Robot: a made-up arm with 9 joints. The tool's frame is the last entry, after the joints.
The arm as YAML. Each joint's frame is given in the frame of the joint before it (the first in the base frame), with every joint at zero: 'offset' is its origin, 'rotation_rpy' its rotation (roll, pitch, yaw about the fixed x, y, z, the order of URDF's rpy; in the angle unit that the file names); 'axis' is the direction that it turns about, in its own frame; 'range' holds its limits. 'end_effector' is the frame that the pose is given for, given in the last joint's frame.
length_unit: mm
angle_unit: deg
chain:
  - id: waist
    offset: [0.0, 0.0, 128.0]
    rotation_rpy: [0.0, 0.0, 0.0]
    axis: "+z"
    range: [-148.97, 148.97]
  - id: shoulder
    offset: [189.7, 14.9, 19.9]
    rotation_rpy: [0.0, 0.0, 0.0]
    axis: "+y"
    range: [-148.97, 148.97]
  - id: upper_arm
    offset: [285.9, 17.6, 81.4]
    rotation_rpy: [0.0, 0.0, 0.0]
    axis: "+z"
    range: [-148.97, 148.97]
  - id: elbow
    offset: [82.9, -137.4, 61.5]
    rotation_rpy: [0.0, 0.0, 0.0]
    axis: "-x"
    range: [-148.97, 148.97]
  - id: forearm
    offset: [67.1, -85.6, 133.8]
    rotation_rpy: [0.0, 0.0, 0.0]
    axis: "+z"
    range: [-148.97, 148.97]
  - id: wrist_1
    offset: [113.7, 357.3, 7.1]
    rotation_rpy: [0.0, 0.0, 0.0]
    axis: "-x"
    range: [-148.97, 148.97]
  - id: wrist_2
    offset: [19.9, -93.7, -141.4]
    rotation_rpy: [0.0, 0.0, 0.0]
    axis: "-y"
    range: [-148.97, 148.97]
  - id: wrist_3
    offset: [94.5, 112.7, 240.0]
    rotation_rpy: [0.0, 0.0, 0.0]
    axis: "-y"
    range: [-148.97, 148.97]
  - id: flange
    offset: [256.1, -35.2, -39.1]
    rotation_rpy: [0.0, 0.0, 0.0]
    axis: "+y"
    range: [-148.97, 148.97]
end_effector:
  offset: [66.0, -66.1, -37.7]
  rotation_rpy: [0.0, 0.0, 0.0]
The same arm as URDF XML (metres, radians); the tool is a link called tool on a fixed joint. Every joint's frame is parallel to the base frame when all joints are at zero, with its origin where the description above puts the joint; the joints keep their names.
<robot name="arm">
  <joint name="waist" type="revolute">
    <parent link="base"/>
    <child link="link1"/>
    <origin xyz="0 0 0.128" rpy="0 0 0"/>
    <axis xyz="0 0 1"/>
    <limit lower="-2.6" upper="2.6"/>
  </joint>
  <joint name="shoulder" type="revolute">
    <parent link="link1"/>
    <child link="link2"/>
    <origin xyz="0.1897 0.0149 0.0199" rpy="0 0 0"/>
    <axis xyz="0 1 0"/>
    <limit lower="-2.6" upper="2.6"/>
  </joint>
  <joint name="upper_arm" type="revolute">
    <parent link="link2"/>
    <child link="link3"/>
    <origin xyz="0.2859 0.0176 0.0814" rpy="0 0 0"/>
    <axis xyz="0 0 1"/>
    <limit lower="-2.6" upper="2.6"/>
  </joint>
  <joint name="elbow" type="revolute">
    <parent link="link3"/>
    <child link="link4"/>
    <origin xyz="0.0829 -0.1374 0.0615" rpy="0 0 0"/>
    <axis xyz="-1 0 0"/>
    <limit lower="-2.6" upper="2.6"/>
  </joint>
  <joint name="forearm" type="revolute">
    <parent link="link4"/>
    <child link="link5"/>
    <origin xyz="0.0671 -0.0856 0.1338" rpy="0 0 0"/>
    <axis xyz="0 0 1"/>
    <limit lower="-2.6" upper="2.6"/>
  </joint>
  <joint name="wrist_1" type="revolute">
    <parent link="link5"/>
    <child link="link6"/>
    <origin xyz="0.1137 0.3573 0.0071" rpy="0 0 0"/>
    <axis xyz="-1 0 0"/>
    <limit lower="-2.6" upper="2.6"/>
  </joint>
  <joint name="wrist_2" type="revolute">
    <parent link="link6"/>
    <child link="link7"/>
    <origin xyz="0.0199 -0.0937 -0.1414" rpy="0 0 0"/>
    <axis xyz="0 -1 0"/>
    <limit lower="-2.6" upper="2.6"/>
  </joint>
  <joint name="wrist_3" type="revolute">
    <parent link="link7"/>
    <child link="link8"/>
    <origin xyz="0.0945 0.1127 0.24" rpy="0 0 0"/>
    <axis xyz="0 -1 0"/>
    <limit lower="-2.6" upper="2.6"/>
  </joint>
  <joint name="flange" type="revolute">
    <parent link="link8"/>
    <child link="link9"/>
    <origin xyz="0.2561 -0.0352 -0.0391" rpy="0 0 0"/>
    <axis xyz="0 1 0"/>
    <limit lower="-2.6" upper="2.6"/>
  </joint>
  <joint name="tool_fixed" type="fixed">
    <parent link="link9"/>
    <child link="tool"/>
    <origin xyz="0.066 -0.0661 -0.0377" rpy="0 0 0"/>
  </joint>
  <link name="base"/>
  <link name="link1"/>
  <link name="link2"/>
  <link name="link3"/>
  <link name="link4"/>
  <link name="link5"/>
  <link name="link6"/>
  <link name="link7"/>
  <link name="link8"/>
  <link name="link9"/>
  <link name="tool"/>
</robot>

